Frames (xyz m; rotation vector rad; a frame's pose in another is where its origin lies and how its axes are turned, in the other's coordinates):
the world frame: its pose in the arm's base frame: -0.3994 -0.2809 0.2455 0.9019 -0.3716 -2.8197
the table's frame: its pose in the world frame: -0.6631 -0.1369 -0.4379 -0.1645 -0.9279 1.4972
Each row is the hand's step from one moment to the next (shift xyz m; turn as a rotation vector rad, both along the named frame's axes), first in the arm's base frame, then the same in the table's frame.
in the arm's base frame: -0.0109 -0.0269 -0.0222 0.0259 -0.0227 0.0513
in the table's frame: 0.0048 -0.0083 -0.0353 0.0508 0.0259 0.0238
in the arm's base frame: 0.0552 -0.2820 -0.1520 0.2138 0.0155 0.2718
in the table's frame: 0.1002 0.0794 -0.2989 0.1678 0.2039 0.2238
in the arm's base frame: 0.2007 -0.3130 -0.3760 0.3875 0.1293 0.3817
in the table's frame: -0.0346 0.2334 -0.4732 0.1545 0.3658 0.3936
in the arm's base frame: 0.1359 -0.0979 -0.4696 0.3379 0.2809 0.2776
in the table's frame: -0.2535 0.1565 -0.3997 -0.0257 0.3088 0.4173
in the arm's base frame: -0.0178 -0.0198 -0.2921 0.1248 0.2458 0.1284
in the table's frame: -0.1845 -0.0075 -0.2279 -0.0955 0.1033 0.2696
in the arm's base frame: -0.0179 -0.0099 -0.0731 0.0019 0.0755 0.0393
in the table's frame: -0.0422 -0.0149 -0.0613 -0.0283 -0.0046 0.0802
